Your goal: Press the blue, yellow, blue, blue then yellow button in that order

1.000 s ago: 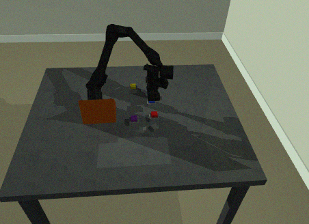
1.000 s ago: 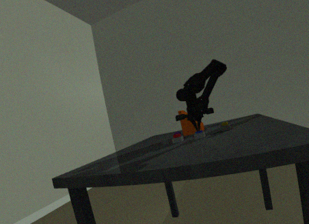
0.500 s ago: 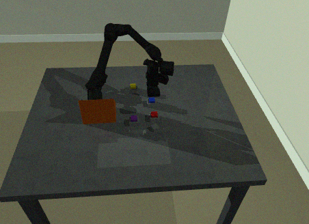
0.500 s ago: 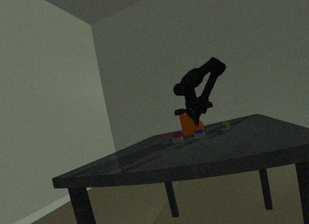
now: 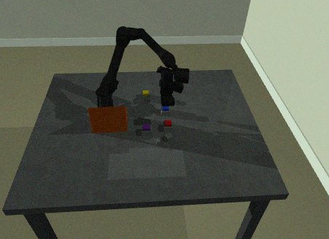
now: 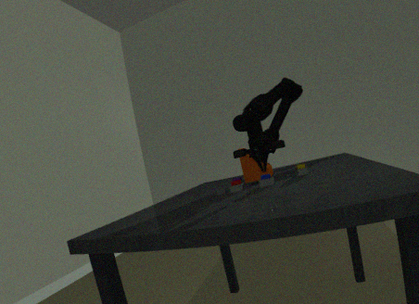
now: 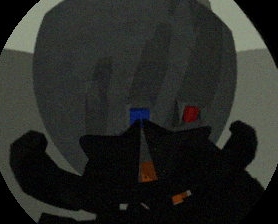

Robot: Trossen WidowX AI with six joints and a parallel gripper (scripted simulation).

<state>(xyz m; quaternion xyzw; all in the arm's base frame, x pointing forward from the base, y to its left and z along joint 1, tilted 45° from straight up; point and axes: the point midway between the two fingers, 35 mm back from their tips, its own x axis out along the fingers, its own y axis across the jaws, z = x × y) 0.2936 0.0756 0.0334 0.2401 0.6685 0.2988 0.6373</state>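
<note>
My gripper tip is now 20 mm above the blue button. From my gripper tip the other things lie so: red button: 110 mm to the right, 20 mm below, 10 mm ahead; purple button: 140 mm to the right, 100 mm behind, 20 mm below; yellow button: 120 mm to the left, 110 mm behind, 20 mm below.
</note>
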